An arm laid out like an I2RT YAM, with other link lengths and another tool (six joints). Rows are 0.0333 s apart.
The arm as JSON. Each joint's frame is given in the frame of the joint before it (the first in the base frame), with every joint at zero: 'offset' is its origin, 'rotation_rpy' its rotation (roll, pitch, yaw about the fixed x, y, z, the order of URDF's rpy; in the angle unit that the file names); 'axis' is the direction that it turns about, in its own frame. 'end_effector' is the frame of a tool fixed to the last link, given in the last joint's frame.
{
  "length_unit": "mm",
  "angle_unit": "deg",
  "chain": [
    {
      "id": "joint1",
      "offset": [
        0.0,
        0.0,
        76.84
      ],
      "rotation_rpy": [
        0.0,
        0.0,
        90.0
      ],
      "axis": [
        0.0,
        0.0,
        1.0
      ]
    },
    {
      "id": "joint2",
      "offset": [
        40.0,
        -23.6,
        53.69
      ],
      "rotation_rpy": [
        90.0,
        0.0,
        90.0
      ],
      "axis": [
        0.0,
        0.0,
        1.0
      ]
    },
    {
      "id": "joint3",
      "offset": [
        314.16,
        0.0,
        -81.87
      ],
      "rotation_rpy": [
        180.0,
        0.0,
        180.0
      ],
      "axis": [
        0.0,
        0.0,
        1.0
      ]
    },
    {
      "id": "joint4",
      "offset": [
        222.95,
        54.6,
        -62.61
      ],
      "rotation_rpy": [
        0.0,
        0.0,
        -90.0
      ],
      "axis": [
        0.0,
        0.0,
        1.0
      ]
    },
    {
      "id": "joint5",
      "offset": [
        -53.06,
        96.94,
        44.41
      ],
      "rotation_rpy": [
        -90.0,
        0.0,
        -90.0
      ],
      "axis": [
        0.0,
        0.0,
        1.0
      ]
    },
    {
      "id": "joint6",
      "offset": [
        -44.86,
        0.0,
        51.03
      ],
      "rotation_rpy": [
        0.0,
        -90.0,
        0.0
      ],
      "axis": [
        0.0,
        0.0,
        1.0
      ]
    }
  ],
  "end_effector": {
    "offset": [
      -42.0,
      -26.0,
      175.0
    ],
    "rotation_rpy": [
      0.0,
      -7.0,
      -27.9
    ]
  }
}
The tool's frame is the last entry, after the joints.
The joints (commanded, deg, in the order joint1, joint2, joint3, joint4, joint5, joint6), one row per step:
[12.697, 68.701, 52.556, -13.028, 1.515, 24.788]
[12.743, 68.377, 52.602, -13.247, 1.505, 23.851]
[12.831, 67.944, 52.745, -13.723, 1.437, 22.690]
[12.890, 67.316, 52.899, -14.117, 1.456, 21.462]
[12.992, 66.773, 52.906, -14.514, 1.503, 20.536]
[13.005, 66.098, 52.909, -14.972, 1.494, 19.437]
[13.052, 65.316, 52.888, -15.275, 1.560, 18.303]
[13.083, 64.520, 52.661, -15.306, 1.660, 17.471]
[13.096, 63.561, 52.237, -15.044, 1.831, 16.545]
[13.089, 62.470, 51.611, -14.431, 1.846, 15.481]
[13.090, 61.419, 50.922, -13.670, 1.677, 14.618]
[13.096, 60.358, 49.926, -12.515, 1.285, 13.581]
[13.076, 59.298, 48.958, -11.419, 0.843, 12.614]
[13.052, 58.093, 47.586, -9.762, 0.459, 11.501]
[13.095, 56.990, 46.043, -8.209, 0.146, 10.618]
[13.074, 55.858, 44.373, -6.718, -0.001, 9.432]
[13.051, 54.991, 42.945, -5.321, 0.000, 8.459]
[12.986, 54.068, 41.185, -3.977, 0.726, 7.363]
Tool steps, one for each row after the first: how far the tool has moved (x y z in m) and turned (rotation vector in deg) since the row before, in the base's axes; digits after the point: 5 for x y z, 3 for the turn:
[-0.00102, 0.00062, 0.00217, -0.766, -0.302, 0.510]
[-0.00164, 0.00115, 0.00261, -0.943, -0.286, 0.710]
[-0.00198, 0.00056, 0.00455, -0.979, -0.590, 0.632]
[-0.00218, 0.00058, 0.00239, -0.786, -0.313, 0.502]
[-0.00265, 0.00012, 0.00301, -0.896, -0.403, 0.541]
[-0.00273, 0.00010, 0.00432, -0.909, -0.650, 0.520]
[-0.00270, -0.00031, 0.00372, -0.648, -0.679, 0.325]
[-0.00299, -0.00073, 0.00456, -0.706, -0.953, 0.277]
[-0.00317, -0.00021, 0.00539, -0.702, -1.235, 0.443]
[-0.00305, 0.00048, 0.00508, -0.446, -1.229, 0.515]
[-0.00301, 0.00152, 0.00437, -0.503, -1.342, 0.780]
[-0.00319, 0.00146, 0.00423, -0.442, -1.304, 0.756]
[-0.00349, 0.00124, 0.00446, -0.544, -1.643, 0.734]
[-0.00362, 0.00127, 0.00146, -0.456, -1.244, 0.635]
[-0.00389, 0.00031, 0.00023, -0.833, -1.170, 0.498]
[-0.00286, -0.00018, 0.00015, -0.714, -1.024, 0.273]
[-0.00318, -0.00329, -0.00281, -1.116, -0.771, -0.436]

